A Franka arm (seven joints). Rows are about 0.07 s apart.
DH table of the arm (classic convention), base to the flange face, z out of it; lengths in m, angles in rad. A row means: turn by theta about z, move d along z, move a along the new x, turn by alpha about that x. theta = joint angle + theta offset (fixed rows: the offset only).
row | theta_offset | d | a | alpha
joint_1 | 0 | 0.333 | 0 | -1.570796
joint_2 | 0 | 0 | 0 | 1.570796
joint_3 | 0 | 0.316 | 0.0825 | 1.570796
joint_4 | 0 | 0 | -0.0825 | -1.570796
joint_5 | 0 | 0.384 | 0 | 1.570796
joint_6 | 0 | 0 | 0.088 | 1.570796
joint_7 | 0 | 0.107 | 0 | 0
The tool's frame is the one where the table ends.
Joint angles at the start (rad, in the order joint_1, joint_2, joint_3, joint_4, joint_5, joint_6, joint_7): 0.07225, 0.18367, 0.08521, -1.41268, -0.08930, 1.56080, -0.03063
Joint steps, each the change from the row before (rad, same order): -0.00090, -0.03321, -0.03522, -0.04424, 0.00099, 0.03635, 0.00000; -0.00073, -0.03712, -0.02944, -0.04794, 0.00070, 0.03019, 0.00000; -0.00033, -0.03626, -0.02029, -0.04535, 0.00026, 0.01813, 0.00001; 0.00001, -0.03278, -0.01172, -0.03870, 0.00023, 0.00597, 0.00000; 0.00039, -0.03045, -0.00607, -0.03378, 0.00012, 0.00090, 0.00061; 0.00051, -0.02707, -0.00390, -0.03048, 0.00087, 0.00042, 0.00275; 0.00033, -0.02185, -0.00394, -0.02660, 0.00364, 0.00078, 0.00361; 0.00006, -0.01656, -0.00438, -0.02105, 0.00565, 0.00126, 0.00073; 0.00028, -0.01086, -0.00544, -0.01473, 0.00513, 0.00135, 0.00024
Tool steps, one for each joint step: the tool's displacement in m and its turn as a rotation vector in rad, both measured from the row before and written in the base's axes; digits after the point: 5 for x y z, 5 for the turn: -0.00400, -0.01963, 0.00215, -0.00349, -0.02547, -0.03235; -0.00694, -0.01696, 0.00203, -0.00231, -0.01946, -0.02721; -0.00883, -0.01205, 0.00135, -0.00123, -0.00908, -0.01894; -0.00947, -0.00720, 0.00104, -0.00026, -0.00005, -0.01119; -0.00946, -0.00383, 0.00127, 0.00027, 0.00240, -0.00623; -0.00859, -0.00240, 0.00063, 0.00129, 0.00283, -0.00615; -0.00704, -0.00212, -0.00061, 0.00410, 0.00388, -0.00739; -0.00534, -0.00219, -0.00095, 0.00615, 0.00346, -0.00535; -0.00349, -0.00258, -0.00108, 0.00568, 0.00275, -0.00568
